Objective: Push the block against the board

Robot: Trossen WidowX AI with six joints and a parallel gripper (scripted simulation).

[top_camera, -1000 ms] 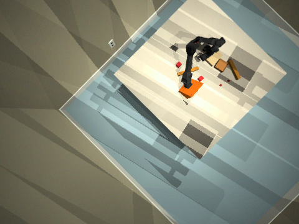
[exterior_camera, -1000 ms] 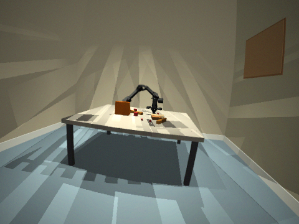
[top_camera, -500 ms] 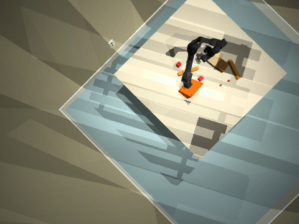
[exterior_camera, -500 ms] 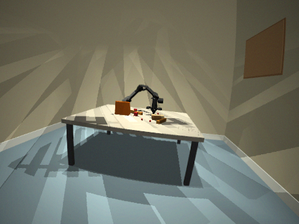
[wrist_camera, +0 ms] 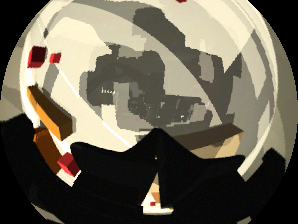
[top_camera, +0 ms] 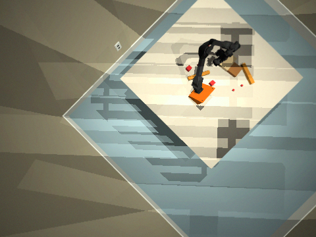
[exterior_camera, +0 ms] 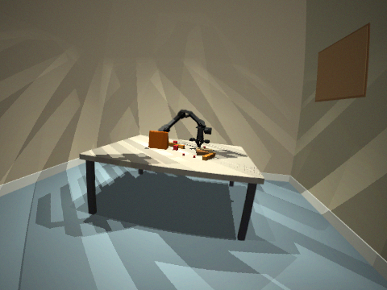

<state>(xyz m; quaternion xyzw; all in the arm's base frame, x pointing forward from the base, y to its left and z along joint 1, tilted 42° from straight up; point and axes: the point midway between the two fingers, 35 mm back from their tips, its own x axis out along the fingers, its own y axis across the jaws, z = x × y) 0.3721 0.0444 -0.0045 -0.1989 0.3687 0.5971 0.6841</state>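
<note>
My gripper tip is 50 mm short of the pale tan slab, 70 mm to the left of it and 10 mm below it. Also, from my gripper tip: orange square block: 30 mm ahead, 170 mm to the right, 10 mm above.
</note>
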